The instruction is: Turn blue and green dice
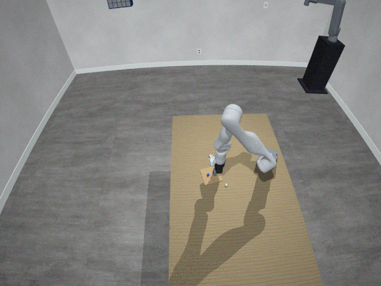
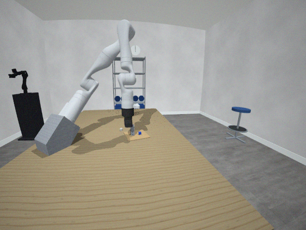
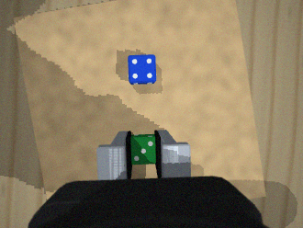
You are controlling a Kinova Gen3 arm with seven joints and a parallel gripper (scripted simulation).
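Now: the green die 10 mm below my hand. From my hand the other things lie so: tan mat: 20 mm below, 20 mm ahead; then blue die: 50 mm ahead, 10 mm below; then white die: 90 mm to the left, 80 mm behind, 20 mm below.
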